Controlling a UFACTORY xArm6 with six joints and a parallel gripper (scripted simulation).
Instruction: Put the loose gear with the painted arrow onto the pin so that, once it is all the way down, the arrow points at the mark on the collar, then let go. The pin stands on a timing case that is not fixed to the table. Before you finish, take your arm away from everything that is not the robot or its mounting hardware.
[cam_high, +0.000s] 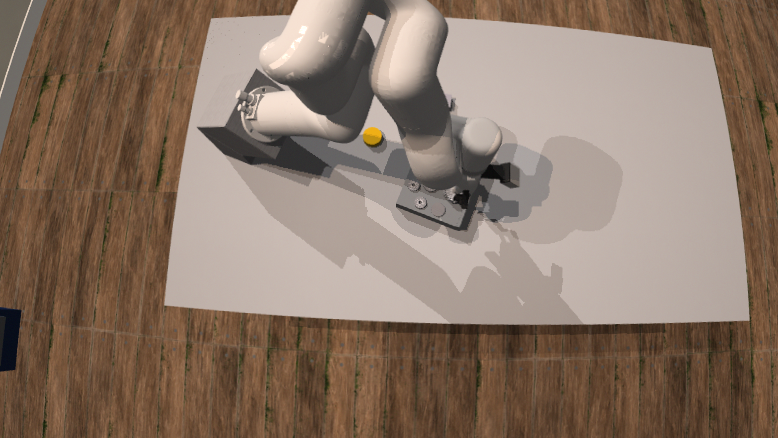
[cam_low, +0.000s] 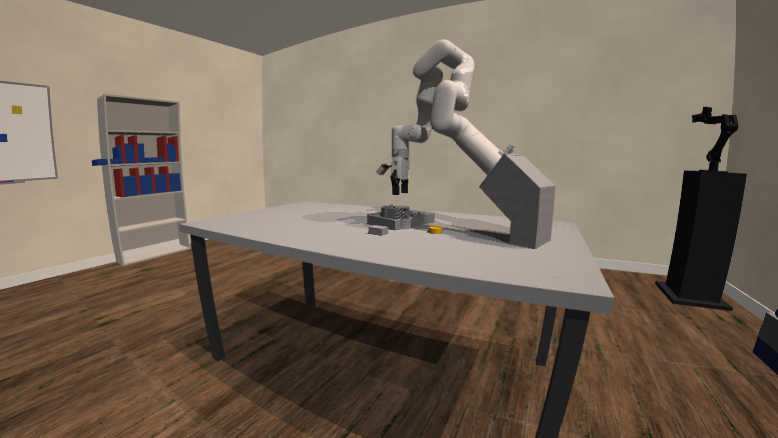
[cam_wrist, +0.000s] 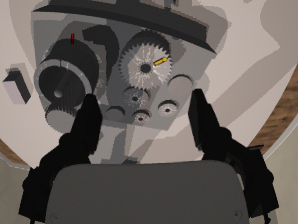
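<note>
My gripper is now 8 cm above the gear. From my hand the other things lie so: small grey block: 26 cm to the left, 12 cm below, 4 cm behind; yellow disc: 22 cm behind, 15 cm to the left, 12 cm below.
</note>
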